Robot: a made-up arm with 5 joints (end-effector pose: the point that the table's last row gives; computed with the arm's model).
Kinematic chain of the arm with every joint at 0, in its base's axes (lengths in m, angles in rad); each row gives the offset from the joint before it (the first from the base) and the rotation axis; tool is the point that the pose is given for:
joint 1: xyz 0 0 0.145 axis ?
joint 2: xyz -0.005 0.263 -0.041 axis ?
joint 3: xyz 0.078 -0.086 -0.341 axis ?
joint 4: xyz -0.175 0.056 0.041 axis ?
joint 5: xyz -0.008 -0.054 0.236 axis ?
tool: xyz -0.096 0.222 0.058
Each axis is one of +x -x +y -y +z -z.
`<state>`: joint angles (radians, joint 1 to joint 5).
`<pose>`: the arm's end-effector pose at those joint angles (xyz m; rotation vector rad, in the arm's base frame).
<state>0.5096 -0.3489 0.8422 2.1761 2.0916</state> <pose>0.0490 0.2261 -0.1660 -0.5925 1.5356 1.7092</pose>
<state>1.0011 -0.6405 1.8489 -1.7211 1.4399</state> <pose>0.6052 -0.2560 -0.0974 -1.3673 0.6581 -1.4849</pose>
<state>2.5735 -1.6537 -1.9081 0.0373 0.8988</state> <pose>-0.1690 0.0898 0.0812 -1.3133 0.2700 0.0830</pose>
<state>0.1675 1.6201 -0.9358 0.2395 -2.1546</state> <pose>0.0488 0.1959 0.1958 -0.1434 -2.2004 -1.2977</pose>
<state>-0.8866 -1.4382 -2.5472 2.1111 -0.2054</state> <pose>0.0204 0.4611 0.5228 -1.0769 1.2185 1.8768</pose>
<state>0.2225 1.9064 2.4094 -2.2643 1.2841</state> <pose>-0.5320 0.4292 -0.0266 0.8741 -2.6653 -1.0320</pose>
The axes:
joint 1: -z
joint 2: +y
joint 3: -z
joint 4: +x
joint 5: -y

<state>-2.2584 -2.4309 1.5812 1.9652 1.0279</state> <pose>-0.4892 -0.1309 0.2039 -1.4640 -1.3228 1.4306</pose>
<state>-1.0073 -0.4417 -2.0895 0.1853 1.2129</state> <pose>0.1732 -0.0118 0.0287 -1.4589 0.3018 -2.7006</pose>
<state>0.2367 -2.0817 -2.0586 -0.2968 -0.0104</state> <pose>0.0306 -0.2243 0.0852 -2.3177 -1.1466 0.9497</pose>
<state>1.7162 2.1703 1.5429 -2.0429 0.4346</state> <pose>0.5621 0.5463 0.1982 0.4704 2.2678 1.3243</pose>
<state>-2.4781 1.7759 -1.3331 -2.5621 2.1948</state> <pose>0.3925 -0.3119 0.1530 -1.7577 -0.5573 -0.6916</pose>
